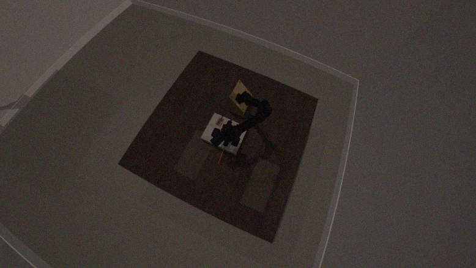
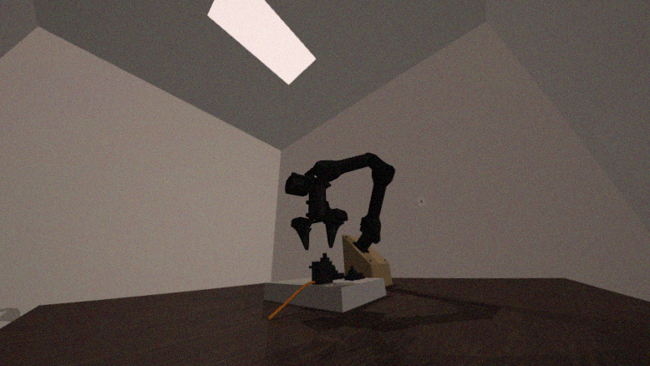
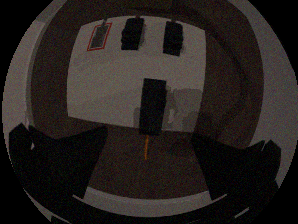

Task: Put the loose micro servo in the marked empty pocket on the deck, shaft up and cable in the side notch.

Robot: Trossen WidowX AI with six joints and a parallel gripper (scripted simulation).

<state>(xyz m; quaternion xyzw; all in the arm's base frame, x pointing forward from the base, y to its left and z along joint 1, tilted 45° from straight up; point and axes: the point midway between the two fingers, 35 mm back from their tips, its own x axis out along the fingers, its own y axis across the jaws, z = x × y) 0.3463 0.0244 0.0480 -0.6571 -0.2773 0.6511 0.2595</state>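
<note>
The robot deck is 110 mm below my gripper tip, 50 mm to the right of it and 40 mm behind it.
</note>
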